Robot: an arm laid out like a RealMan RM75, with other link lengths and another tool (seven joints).
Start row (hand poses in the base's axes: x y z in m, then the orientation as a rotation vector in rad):
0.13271, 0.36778, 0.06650, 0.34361, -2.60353, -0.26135
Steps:
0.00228, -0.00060, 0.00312, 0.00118, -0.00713, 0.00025
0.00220, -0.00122, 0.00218, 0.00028, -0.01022, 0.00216
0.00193, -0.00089, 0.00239, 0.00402, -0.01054, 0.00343
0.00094, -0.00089, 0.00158, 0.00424, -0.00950, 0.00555
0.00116, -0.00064, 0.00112, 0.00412, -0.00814, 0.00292
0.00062, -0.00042, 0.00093, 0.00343, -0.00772, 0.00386
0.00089, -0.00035, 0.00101, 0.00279, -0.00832, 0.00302
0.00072, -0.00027, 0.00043, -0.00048, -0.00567, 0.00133
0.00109, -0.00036, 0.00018, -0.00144, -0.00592, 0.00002
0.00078, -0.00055, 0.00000, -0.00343, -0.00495, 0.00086
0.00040, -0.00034, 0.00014, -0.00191, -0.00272, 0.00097
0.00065, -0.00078, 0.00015, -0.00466, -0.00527, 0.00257
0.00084, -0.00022, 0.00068, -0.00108, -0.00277, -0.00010
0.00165, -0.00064, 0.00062, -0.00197, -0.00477, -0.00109
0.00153, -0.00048, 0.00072, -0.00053, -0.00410, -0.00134
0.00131, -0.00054, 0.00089, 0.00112, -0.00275, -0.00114
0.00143, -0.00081, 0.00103, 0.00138, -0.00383, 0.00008
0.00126, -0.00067, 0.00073, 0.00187, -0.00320, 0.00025
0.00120, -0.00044, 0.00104, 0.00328, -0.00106, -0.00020
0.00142, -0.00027, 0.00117, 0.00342, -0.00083, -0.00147
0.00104, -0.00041, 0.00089, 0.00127, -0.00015, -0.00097
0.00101, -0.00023, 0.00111, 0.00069, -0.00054, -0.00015
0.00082, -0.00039, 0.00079, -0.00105, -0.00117, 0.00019
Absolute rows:
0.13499, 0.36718, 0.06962, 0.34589, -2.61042, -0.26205
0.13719, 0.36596, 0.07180, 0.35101, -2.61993, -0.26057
0.13912, 0.36507, 0.07419, 0.35915, -2.62927, -0.26356
0.14006, 0.36418, 0.07577, 0.36994, -2.63703, -0.26627
0.14122, 0.36354, 0.07689, 0.37698, -2.64410, -0.26984
0.14184, 0.36312, 0.07782, 0.38495, -2.65052, -0.27225
0.14273, 0.36277, 0.07883, 0.39177, -2.65776, -0.27400
0.14345, 0.36250, 0.07926, 0.39472, -2.66297, -0.27223
0.14454, 0.36214, 0.07944, 0.39569, -2.66880, -0.26953
0.14532, 0.36159, 0.07944, 0.39693, -2.67352, -0.26401
0.14572, 0.36125, 0.07958, 0.39826, -2.67598, -0.26079
0.14637, 0.36047, 0.07973, 0.40147, -2.68057, -0.25303
0.14721, 0.36025, 0.08041, 0.40164, -2.68333, -0.25122
0.14886, 0.35961, 0.08103, 0.40068, -2.68833, -0.24822
0.15039, 0.35913, 0.08175, 0.39966, -2.69271, -0.24733
0.15170, 0.35859, 0.08264, 0.39909, -2.69568, -0.24880
0.15313, 0.35778, 0.08367, 0.40048, -2.69938, -0.25013
0.15439, 0.35711, 0.08440, 0.40210, -2.70240, -0.25217
0.15559, 0.35667, 0.08544, 0.40303, -2.70342, -0.25655
0.15701, 0.35640, 0.08661, 0.40225, -2.70454, -0.26151
0.15805, 0.35599, 0.08750, 0.40135, -2.70491, -0.26349
0.15906, 0.35576, 0.08861, 0.40148, -2.70546, -0.26440
0.15988, 0.35537, 0.08940, 0.40171, -2.70658, -0.26276

